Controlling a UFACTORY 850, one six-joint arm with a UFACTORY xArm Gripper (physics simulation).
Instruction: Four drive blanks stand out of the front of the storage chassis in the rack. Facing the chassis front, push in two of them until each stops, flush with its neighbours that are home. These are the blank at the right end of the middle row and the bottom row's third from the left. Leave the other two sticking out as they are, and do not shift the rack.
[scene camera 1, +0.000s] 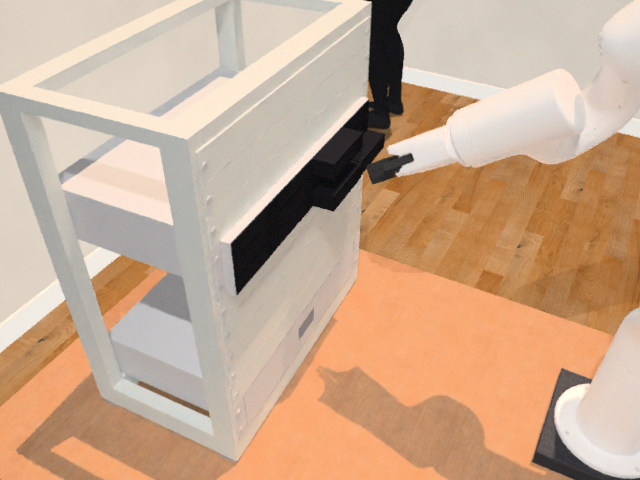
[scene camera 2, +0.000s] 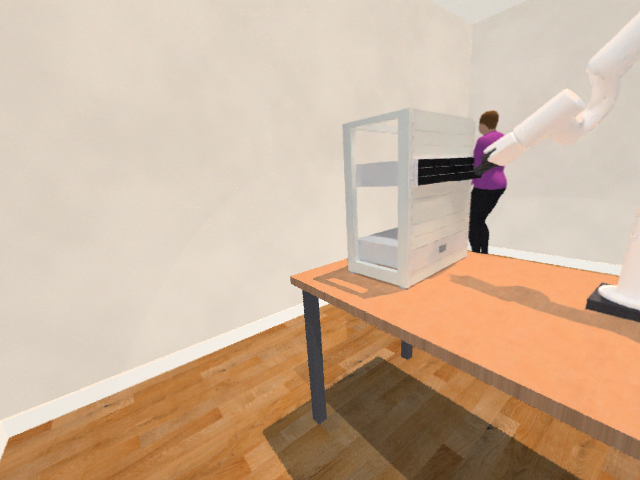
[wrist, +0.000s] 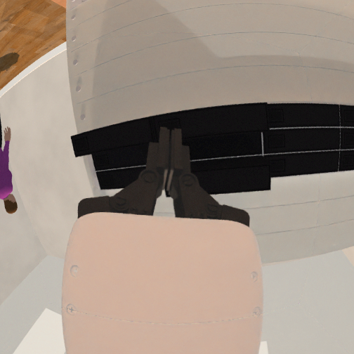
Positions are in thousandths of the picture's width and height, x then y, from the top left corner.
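Note:
Through scene camera 1 I see a pale rack (scene camera 1: 385, 391), along with my gripper (scene camera 1: 580, 364). Scene camera 2 gives me the rack (scene camera 2: 680, 349) again, and there is my gripper (scene camera 2: 745, 361) too. In the wrist view, I find my gripper (wrist: 476, 397).

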